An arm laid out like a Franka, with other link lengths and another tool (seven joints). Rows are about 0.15 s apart.
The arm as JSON. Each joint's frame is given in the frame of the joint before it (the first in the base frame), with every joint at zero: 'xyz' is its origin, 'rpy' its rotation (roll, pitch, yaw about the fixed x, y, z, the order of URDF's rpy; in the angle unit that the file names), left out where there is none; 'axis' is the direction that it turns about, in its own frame. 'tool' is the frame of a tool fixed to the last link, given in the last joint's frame.
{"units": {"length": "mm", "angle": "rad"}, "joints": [
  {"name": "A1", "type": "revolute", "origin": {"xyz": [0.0, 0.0, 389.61]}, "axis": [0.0, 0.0, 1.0]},
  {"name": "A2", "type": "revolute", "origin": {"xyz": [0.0, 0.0, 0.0], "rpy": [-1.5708, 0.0, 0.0]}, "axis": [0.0, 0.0, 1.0]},
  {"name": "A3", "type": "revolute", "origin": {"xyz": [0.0, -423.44, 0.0], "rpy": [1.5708, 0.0, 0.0]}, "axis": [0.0, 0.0, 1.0]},
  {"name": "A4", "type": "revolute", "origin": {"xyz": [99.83, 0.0, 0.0], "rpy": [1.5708, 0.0, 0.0]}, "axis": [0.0, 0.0, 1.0]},
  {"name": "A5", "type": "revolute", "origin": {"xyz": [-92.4, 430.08, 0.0], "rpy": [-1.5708, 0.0, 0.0]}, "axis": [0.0, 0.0, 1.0]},
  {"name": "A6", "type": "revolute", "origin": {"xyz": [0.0, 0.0, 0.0], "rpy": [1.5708, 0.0, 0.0]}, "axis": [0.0, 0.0, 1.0]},
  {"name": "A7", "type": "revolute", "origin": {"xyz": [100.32, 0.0, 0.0], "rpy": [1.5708, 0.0, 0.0]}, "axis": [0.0, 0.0, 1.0]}
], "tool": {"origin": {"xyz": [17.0, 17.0, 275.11], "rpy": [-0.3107, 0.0, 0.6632]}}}
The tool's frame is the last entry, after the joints.
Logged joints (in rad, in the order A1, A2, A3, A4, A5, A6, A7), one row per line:
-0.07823, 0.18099, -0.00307, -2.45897, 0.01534, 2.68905, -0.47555
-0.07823, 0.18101, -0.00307, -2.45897, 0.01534, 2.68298, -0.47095
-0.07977, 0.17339, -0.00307, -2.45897, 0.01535, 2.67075, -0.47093
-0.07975, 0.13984, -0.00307, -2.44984, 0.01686, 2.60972, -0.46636
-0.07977, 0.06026, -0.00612, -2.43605, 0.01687, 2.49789, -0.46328
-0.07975, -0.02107, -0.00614, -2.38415, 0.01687, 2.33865, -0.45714
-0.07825, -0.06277, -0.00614, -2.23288, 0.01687, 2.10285, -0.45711
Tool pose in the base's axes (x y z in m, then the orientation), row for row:
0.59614, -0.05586, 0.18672, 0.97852, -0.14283, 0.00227, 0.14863
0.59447, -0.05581, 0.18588, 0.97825, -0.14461, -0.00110, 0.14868
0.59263, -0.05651, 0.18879, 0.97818, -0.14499, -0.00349, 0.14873
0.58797, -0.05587, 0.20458, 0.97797, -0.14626, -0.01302, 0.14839
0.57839, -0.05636, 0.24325, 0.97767, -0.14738, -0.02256, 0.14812
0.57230, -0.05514, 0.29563, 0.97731, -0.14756, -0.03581, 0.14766
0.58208, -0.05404, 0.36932, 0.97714, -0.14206, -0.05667, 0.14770
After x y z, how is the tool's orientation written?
As a quaternion, x y z w.
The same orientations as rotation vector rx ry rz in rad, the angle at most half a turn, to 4 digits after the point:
2.8134, -0.4107, 0.0065
2.8126, -0.4158, -0.0032
2.8123, -0.4168, -0.0100
2.8122, -0.4206, -0.0374
2.8118, -0.4239, -0.0649
2.8115, -0.4245, -0.1030
2.8109, -0.4087, -0.1630

